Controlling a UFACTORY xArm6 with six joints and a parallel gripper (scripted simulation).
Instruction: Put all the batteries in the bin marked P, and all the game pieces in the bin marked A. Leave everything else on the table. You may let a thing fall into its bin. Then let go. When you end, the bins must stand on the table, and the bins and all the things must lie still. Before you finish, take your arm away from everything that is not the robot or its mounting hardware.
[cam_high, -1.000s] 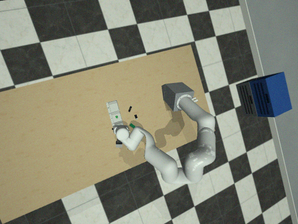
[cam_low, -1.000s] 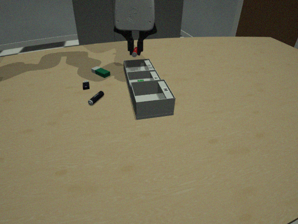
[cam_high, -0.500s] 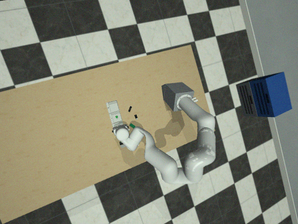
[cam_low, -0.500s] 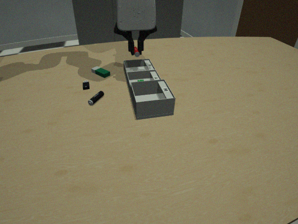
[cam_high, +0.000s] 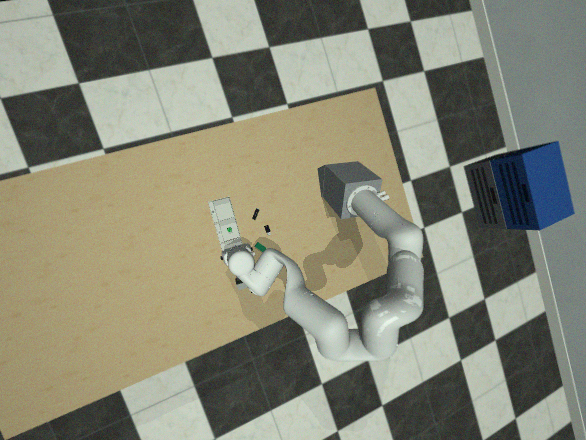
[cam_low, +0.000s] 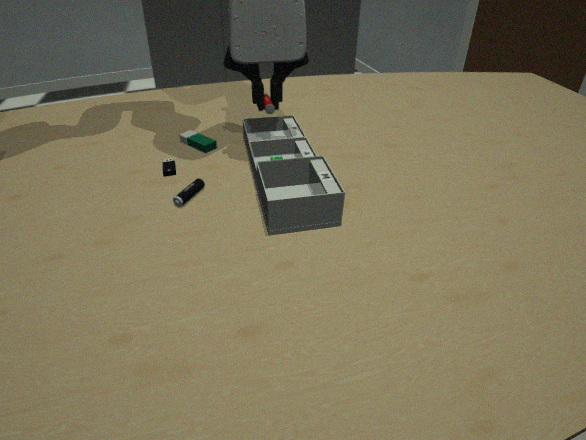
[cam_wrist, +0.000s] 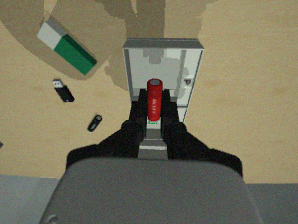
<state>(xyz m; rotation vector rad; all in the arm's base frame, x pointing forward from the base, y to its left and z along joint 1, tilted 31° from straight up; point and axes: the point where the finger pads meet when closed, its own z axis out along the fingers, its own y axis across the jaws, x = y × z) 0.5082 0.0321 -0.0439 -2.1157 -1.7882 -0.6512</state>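
The black battery lies 13 cm behind my hand, 10 cm to the right of it and 8 cm below it. From my hand the other things lie so: bin 8 cm to the right, 6 cm below; red battery 2 cm below; green die 8 cm to the right, 7 cm below, 1 cm behind.
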